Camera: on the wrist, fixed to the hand. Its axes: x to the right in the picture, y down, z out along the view.
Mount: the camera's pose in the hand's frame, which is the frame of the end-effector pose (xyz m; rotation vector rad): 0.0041 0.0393 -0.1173 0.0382 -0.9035 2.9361
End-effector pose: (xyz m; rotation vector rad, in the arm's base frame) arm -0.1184 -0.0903 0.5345 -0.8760 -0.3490 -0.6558
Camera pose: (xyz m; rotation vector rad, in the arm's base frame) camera -0.0871 -0.1672 0.4427 -0.6770 0.3733 2.4508
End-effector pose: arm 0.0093 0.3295 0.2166 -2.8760 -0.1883 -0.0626
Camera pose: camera 0.0156 0.2621 0.3202 -0.3134 2.8088 1.2858
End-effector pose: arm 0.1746 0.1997 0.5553 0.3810 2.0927 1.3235
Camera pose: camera 0.0929 0.1370 0.6240 -2.5059 0.5377 -0.7233
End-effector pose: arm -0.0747 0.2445 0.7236 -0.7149 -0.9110 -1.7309
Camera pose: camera -0.0438 0.1358 0.6732 -1.3365 0.2613 1.2759
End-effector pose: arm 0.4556 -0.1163 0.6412 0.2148 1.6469 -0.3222
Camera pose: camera 0.3579 -0.0404 0.6433 1.7060 -0.6719 1.5157
